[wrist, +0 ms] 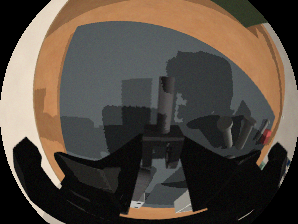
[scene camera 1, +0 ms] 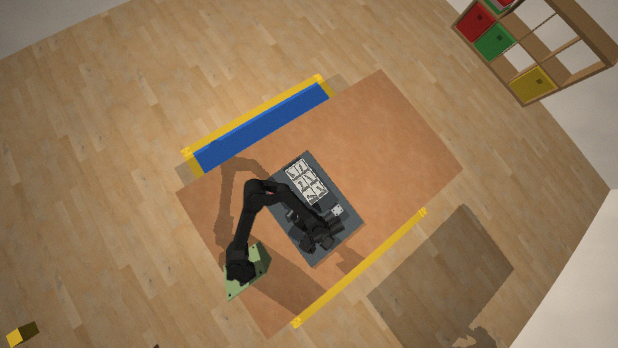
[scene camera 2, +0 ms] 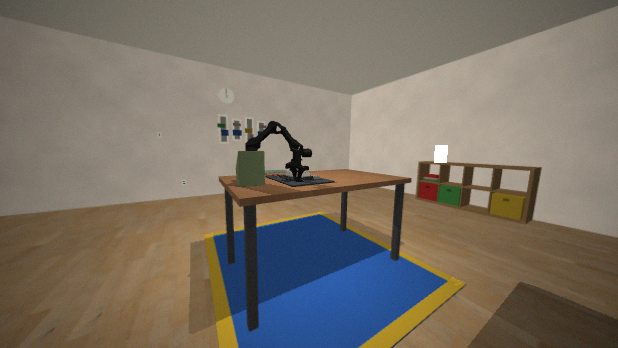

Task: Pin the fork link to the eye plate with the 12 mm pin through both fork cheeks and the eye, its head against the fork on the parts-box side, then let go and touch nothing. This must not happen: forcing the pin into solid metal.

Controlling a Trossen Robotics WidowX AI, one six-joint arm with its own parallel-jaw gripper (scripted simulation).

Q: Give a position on a dark grey work mat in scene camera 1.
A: At 351,220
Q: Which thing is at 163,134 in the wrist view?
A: A fork link.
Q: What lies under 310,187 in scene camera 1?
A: A parts box.
